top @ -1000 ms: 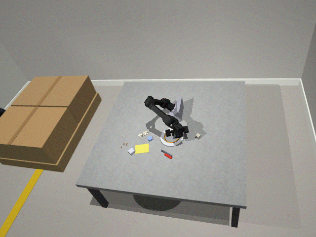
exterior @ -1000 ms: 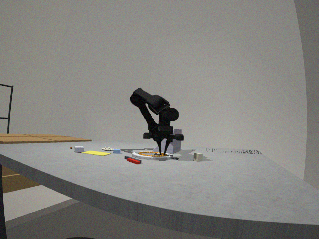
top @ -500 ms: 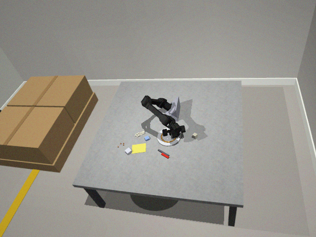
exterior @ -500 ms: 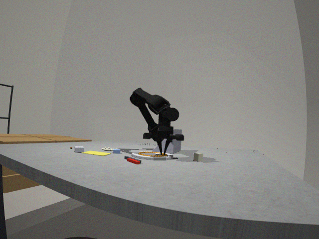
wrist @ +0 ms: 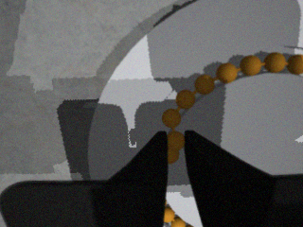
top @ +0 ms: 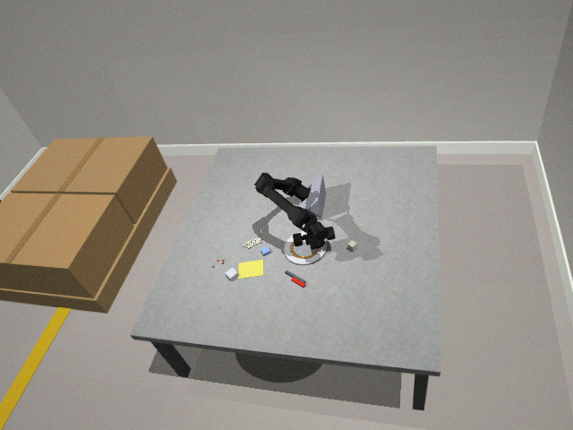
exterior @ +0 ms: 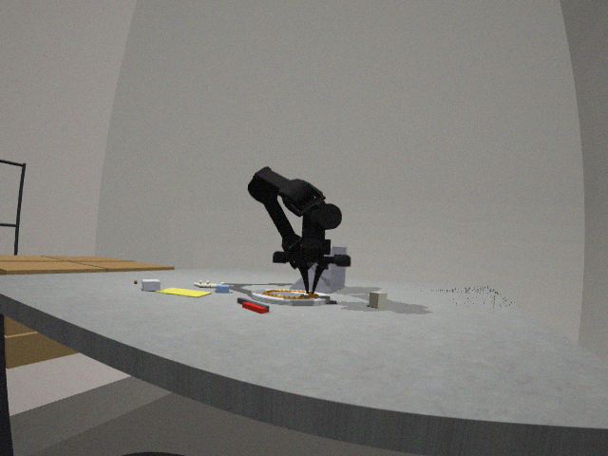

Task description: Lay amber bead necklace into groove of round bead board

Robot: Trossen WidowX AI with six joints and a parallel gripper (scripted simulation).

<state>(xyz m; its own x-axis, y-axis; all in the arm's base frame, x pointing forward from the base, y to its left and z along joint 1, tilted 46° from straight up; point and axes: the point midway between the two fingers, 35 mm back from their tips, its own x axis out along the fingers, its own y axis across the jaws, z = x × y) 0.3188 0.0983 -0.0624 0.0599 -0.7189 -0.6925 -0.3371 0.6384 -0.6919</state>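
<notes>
The round bead board is 6 cm to the right of my gripper tip, 1 cm below it and 1 cm behind it. The rest, counted from my gripper tip: blue cube 24 cm to the right, 3 cm ahead, 1 cm below; cream cube 16 cm to the left, 3 cm behind; red-handled tool 17 cm ahead, 6 cm to the right, 1 cm below.
</notes>
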